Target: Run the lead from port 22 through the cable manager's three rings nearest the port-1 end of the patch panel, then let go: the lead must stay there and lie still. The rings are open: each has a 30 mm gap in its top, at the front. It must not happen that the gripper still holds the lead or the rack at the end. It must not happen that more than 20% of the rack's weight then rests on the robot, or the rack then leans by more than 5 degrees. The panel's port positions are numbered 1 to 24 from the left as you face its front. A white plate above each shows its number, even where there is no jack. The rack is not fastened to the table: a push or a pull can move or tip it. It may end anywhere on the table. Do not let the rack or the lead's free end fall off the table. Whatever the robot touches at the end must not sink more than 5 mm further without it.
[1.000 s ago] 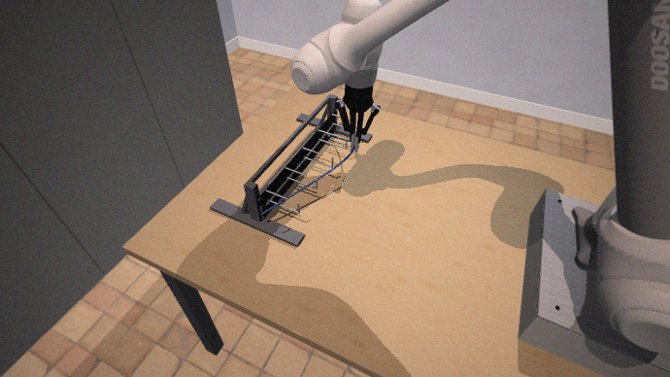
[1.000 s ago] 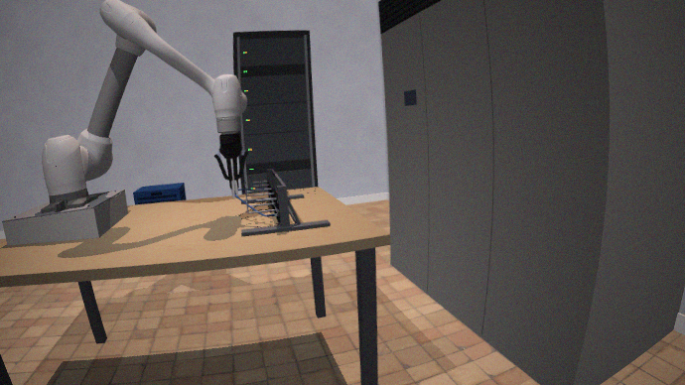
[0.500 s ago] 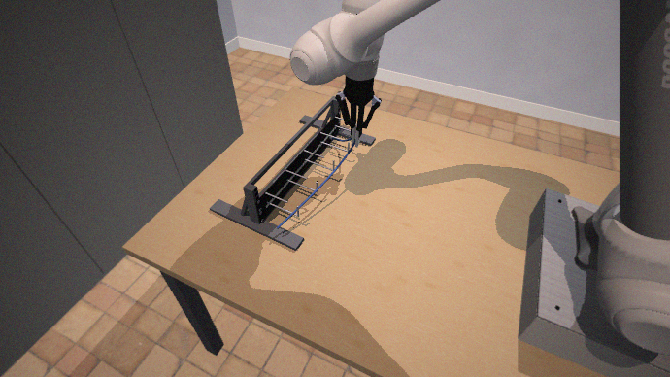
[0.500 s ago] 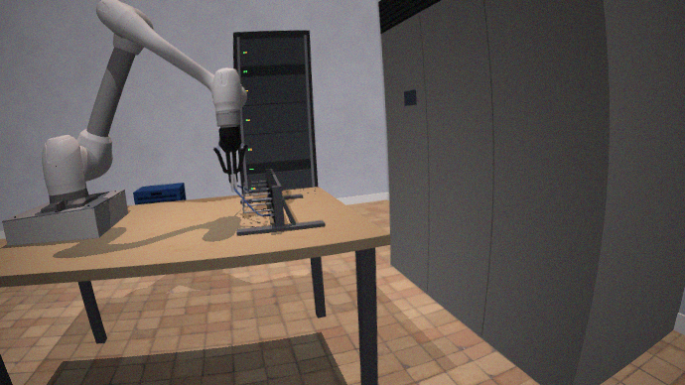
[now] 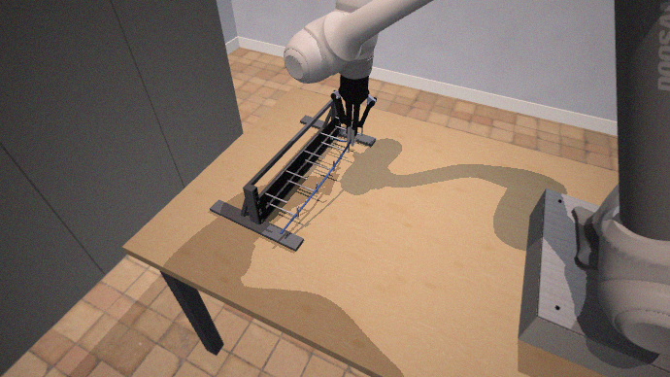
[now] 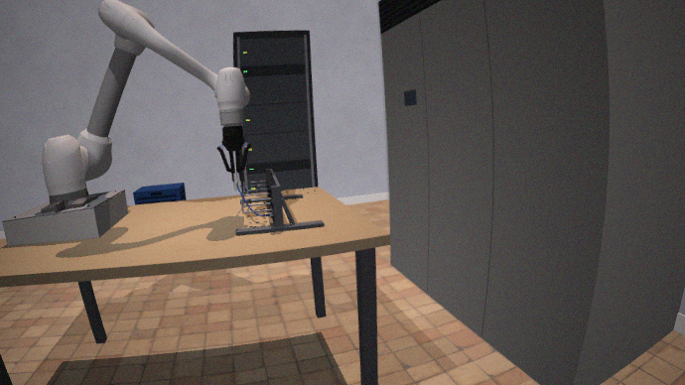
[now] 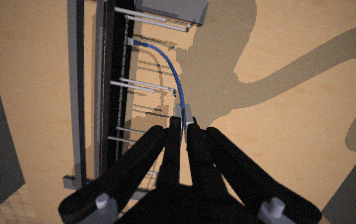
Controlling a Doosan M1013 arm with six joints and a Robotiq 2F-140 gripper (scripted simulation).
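Now: the rack 14 cm ahead of my hand, 7 cm to the left of it and 8 cm below it.
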